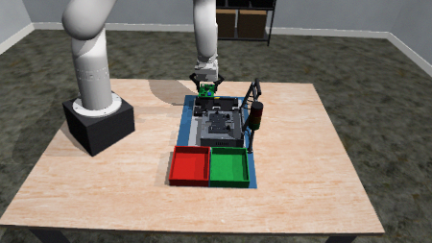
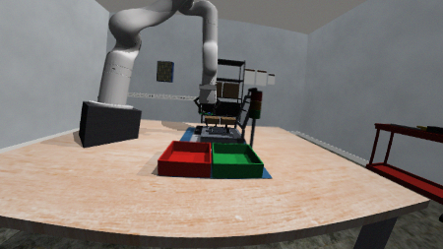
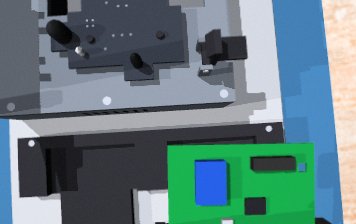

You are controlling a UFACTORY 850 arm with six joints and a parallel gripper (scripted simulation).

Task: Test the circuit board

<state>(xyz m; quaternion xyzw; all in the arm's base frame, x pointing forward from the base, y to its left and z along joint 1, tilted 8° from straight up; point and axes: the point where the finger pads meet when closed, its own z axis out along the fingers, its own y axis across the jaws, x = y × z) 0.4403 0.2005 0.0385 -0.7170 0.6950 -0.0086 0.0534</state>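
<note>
The green circuit board is right at my hand. From my hand the other things lie so: dark nest 8 cm ahead, 16 cm to the right, 5 cm below; then clear lid 20 cm ahead, 15 cm to the right, 6 cm above; then red bin 1 cm behind, 37 cm to the right, 11 cm below.
</note>
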